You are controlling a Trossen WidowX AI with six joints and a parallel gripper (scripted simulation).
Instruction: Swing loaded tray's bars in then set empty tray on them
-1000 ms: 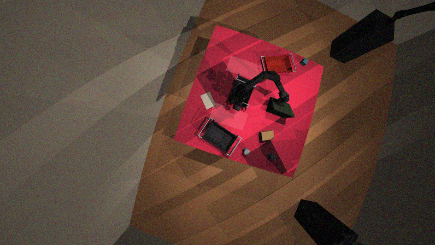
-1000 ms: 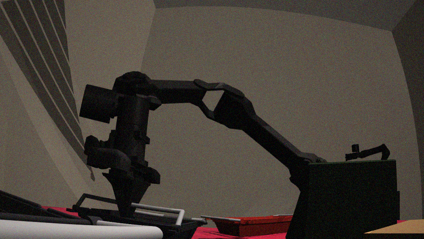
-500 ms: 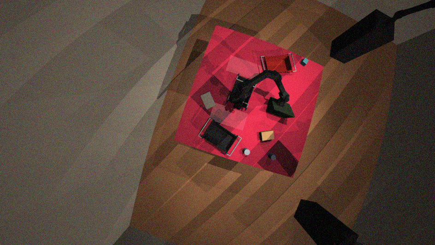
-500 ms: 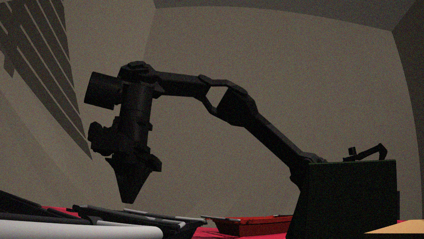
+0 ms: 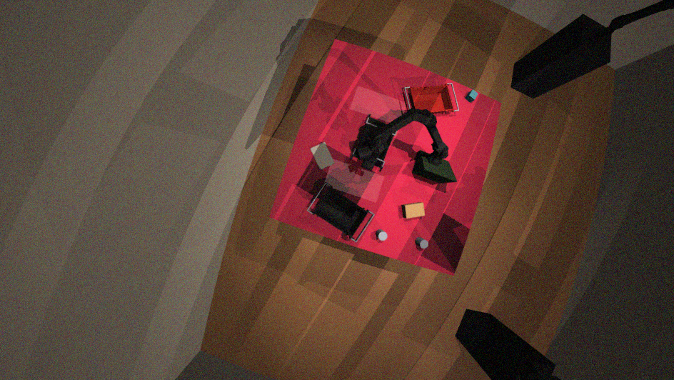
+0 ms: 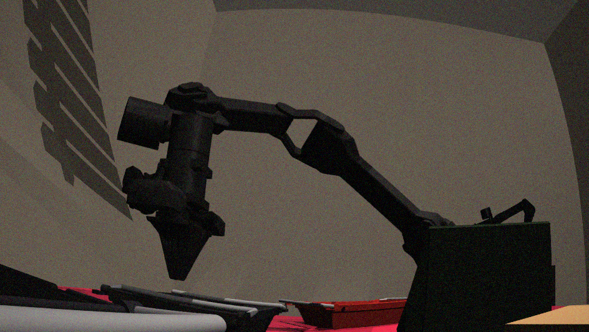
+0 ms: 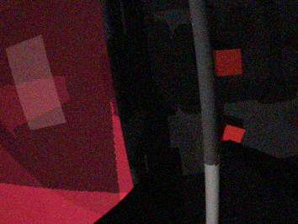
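My gripper tip is now 290 mm past the red tray, 500 mm to the left of it and 40 mm above it. Round my gripper tip: teal block 570 mm behind, 670 mm to the right, 70 mm below; then white block 270 mm ahead, 70 mm to the left, 90 mm below; then tan box 370 mm behind, 220 mm to the left, 60 mm below.
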